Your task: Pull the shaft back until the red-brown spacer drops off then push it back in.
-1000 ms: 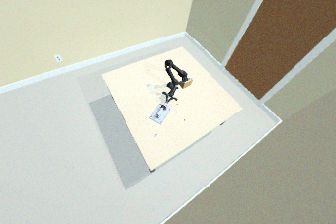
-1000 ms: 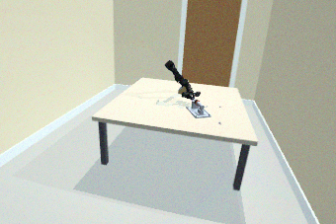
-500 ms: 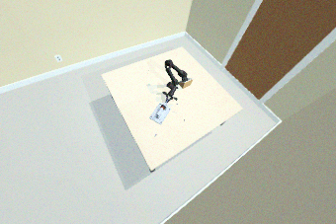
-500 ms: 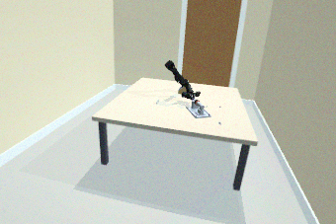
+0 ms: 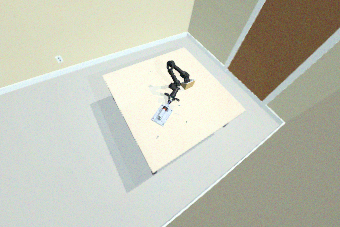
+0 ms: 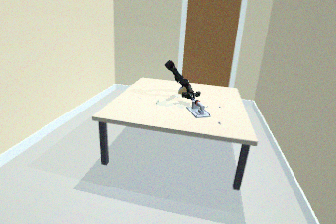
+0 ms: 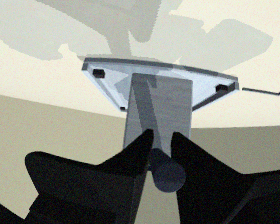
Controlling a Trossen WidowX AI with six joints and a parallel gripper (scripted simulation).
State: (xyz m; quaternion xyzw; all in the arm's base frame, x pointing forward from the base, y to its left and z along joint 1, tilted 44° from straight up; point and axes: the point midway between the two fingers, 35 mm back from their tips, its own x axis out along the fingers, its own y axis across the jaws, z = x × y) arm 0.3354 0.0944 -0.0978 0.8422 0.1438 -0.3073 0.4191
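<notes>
Now: the shaft 30 mm ahead of my gripper tip, 20 mm to the left of it and 20 mm above it. Also, from my gripper tip: light grey base plate (110 mm ahead, 70 mm to the left, 10 mm below); red-brown spacer (80 mm ahead, 50 mm to the left, 20 mm above).
</notes>
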